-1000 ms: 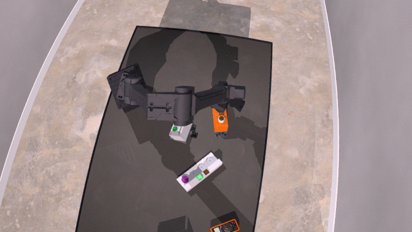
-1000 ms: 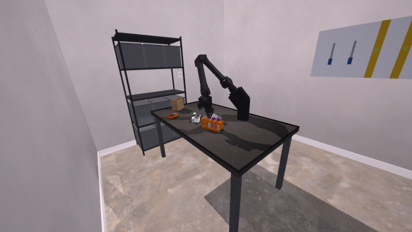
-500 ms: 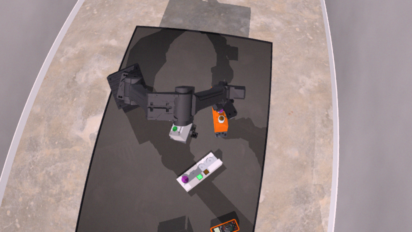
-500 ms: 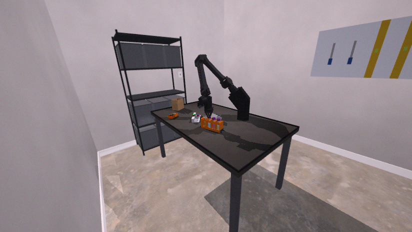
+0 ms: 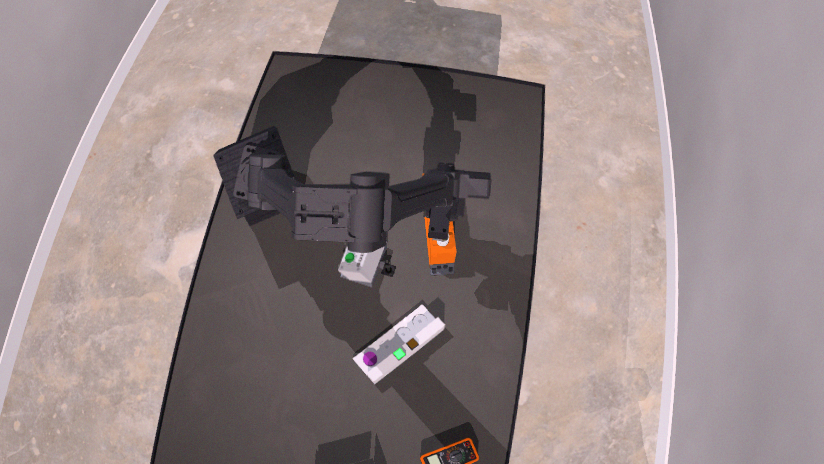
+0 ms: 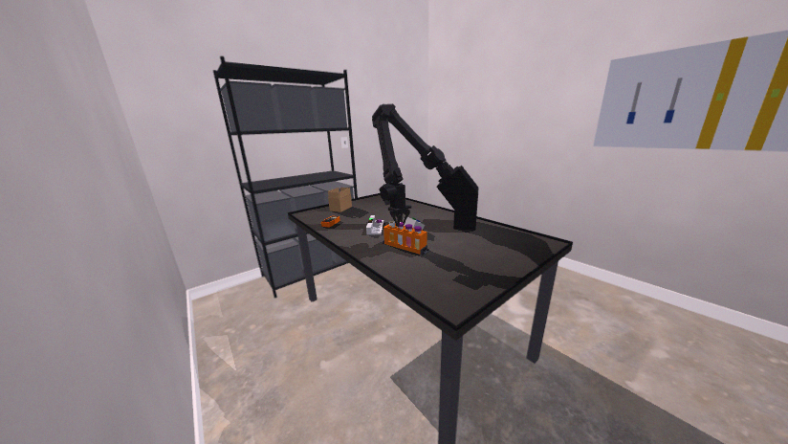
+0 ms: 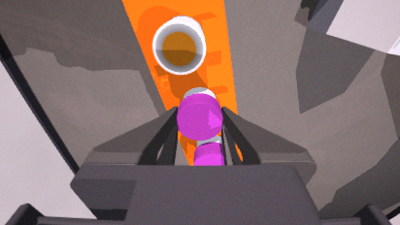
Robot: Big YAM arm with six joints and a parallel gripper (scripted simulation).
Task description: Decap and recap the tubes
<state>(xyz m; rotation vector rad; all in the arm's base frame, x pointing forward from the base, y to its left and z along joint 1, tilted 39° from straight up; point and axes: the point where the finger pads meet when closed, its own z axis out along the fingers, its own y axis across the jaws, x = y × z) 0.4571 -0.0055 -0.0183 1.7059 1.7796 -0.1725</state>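
Right now my hand is 34 cm to the left of the cap, 15 cm past it and 10 cm above it. From my hand the other things lie so: green key: 21 cm behind, 10 cm to the right, 5 cm below; blue key: 20 cm behind, 6 cm to the right, 5 cm below; key housing: 19 cm behind, 8 cm to the right, 6 cm below.
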